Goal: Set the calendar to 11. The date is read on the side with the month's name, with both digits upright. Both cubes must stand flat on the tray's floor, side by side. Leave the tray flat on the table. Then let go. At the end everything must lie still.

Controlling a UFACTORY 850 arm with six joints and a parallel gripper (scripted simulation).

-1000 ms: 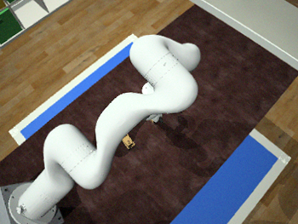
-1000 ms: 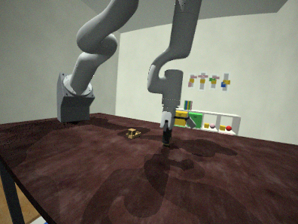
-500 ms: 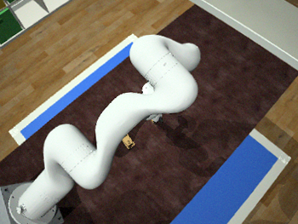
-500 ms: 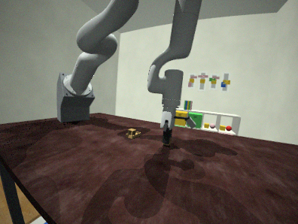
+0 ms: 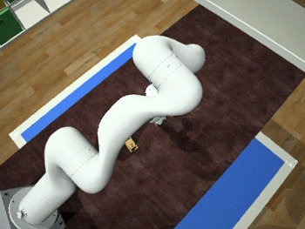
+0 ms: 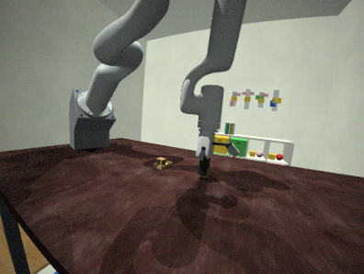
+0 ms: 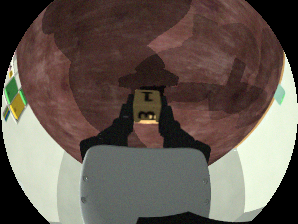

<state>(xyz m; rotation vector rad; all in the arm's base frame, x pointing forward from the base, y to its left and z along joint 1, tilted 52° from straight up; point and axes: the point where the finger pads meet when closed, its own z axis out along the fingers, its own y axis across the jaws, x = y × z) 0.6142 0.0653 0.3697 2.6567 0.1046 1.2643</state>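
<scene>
Right now my hand is 1 cm above the cube. Also, from my hand: wooden tray 19 cm behind, 2 cm to the left, 2 cm below.
</scene>
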